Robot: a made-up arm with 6 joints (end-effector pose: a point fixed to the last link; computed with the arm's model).
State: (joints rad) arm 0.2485 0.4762 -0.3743 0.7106 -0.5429 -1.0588
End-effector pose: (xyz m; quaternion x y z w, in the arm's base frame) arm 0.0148 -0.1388 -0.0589 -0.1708 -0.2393 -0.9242 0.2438
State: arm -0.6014 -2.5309 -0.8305 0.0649 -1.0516 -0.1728
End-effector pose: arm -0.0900 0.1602 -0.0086 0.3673 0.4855 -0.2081 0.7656
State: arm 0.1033 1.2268 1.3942 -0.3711 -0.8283 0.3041
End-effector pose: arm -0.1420 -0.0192 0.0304 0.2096 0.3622 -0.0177 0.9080
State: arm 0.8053 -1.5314 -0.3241 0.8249 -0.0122 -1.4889
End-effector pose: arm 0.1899 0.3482 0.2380 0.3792 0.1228 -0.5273 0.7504
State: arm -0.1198 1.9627 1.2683 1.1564 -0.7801 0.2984
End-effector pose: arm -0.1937 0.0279 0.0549 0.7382 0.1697 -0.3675 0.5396
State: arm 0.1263 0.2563 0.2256 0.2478 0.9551 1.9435
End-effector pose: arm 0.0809 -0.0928 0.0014 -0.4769 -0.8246 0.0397 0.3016
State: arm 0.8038 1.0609 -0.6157 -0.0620 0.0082 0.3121
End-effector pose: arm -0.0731 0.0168 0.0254 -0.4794 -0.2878 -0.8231 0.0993
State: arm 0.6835 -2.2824 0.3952 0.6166 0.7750 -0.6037
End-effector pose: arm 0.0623 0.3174 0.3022 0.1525 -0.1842 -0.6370 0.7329
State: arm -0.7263 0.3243 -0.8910 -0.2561 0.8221 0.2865
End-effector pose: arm 0.1356 -0.2652 0.2000 -0.5809 -0.7058 -0.2690 0.3035
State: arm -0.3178 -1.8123 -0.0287 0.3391 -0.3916 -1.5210
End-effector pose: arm 0.1221 0.1491 -0.0671 -0.0208 0.2366 -0.3762 0.8956
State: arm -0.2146 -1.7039 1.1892 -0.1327 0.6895 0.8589
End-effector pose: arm 0.1318 0.0604 0.0127 -0.3146 -0.5753 -0.5888 0.4726
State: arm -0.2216 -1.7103 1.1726 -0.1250 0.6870 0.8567
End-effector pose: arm 0.1319 0.0612 0.0126 -0.3075 -0.5819 -0.5840 0.4752
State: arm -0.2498 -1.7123 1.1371 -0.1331 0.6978 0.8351
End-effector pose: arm 0.1343 0.0550 0.0110 -0.3033 -0.5838 -0.5758 0.4854
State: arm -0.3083 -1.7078 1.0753 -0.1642 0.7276 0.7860
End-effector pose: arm 0.1400 0.0392 0.0079 -0.3049 -0.5786 -0.5615 0.5069
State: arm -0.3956 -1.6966 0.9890 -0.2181 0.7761 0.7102
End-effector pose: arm 0.1489 0.0144 0.0045 -0.3156 -0.5652 -0.5383 0.5396
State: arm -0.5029 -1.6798 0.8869 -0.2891 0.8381 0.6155
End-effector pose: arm 0.1603 -0.0161 0.0028 -0.3377 -0.5439 -0.5051 0.5787
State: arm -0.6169 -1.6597 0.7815 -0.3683 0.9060 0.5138
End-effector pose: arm 0.1725 -0.0478 0.0036 -0.3709 -0.5164 -0.4638 0.6170
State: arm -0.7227 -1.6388 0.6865 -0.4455 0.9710 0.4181
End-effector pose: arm 0.1838 -0.0765 0.0067 -0.4101 -0.4857 -0.4206 0.6473
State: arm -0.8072 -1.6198 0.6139 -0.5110 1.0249 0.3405
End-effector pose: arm 0.1928 -0.0994 0.0109 -0.4474 -0.4570 -0.3837 0.6662
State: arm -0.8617 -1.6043 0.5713 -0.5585 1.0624 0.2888
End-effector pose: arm 0.1987 -0.1151 0.0146 -0.4754 -0.4346 -0.3603 0.6748
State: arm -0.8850 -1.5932 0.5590 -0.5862 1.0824 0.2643
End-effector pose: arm 0.2018 -0.1237 0.0171 -0.4907 -0.4207 -0.3530 0.6765
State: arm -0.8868 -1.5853 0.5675 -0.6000 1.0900 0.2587
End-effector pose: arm 0.2029 -0.1276 0.0183 -0.4965 -0.4133 -0.3572 0.6746
